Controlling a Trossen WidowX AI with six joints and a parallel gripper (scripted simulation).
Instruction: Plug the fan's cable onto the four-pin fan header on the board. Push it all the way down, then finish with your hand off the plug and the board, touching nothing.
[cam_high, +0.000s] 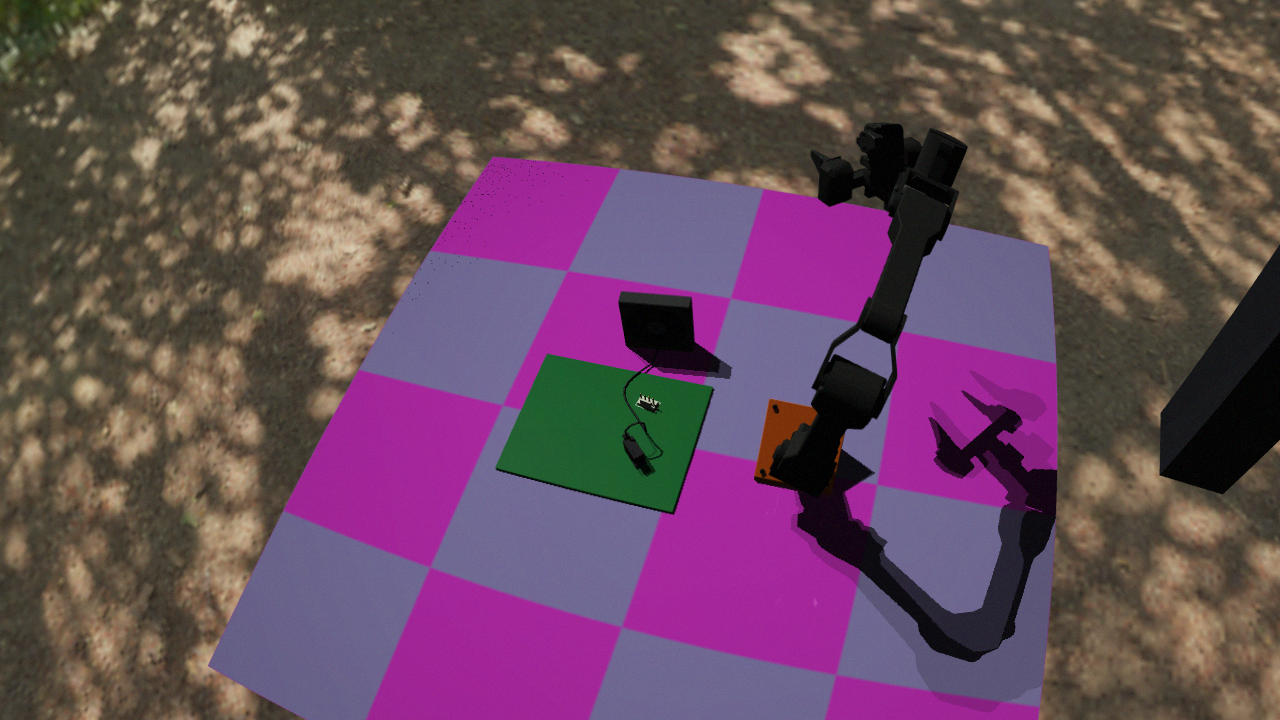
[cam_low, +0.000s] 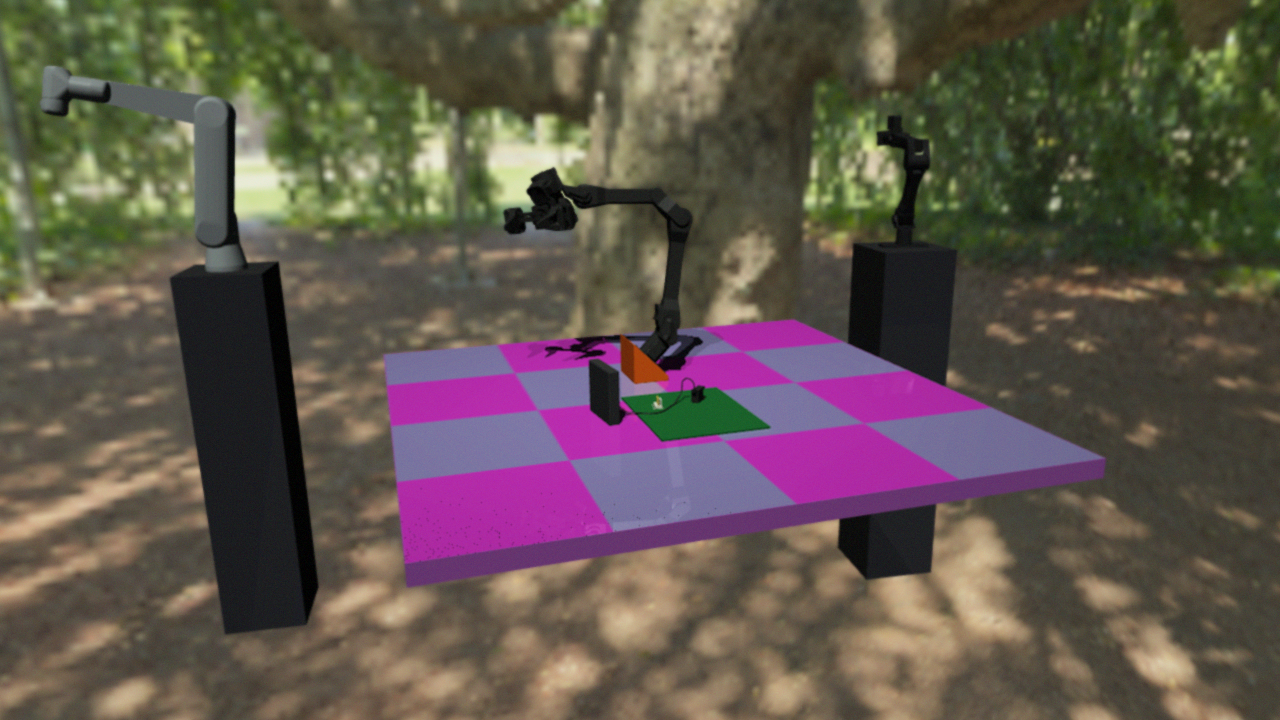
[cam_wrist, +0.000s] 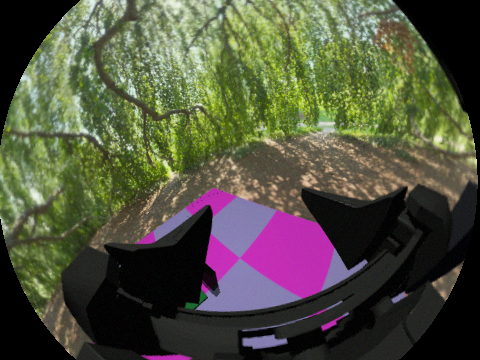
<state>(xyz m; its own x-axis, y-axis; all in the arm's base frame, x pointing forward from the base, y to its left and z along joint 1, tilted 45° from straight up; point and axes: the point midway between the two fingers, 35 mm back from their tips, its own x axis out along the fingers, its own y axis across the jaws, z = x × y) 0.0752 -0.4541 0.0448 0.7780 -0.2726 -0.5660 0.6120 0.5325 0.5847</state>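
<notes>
My gripper tip is now 38 cm to the right of the black plug, 38 cm above it and 20 cm short of it. The rest, counted from my gripper tip: black fan 34 cm below, 25 cm ahead, 16 cm to the left; green board 41 cm below, 35 cm to the left, 27 cm ahead.
</notes>
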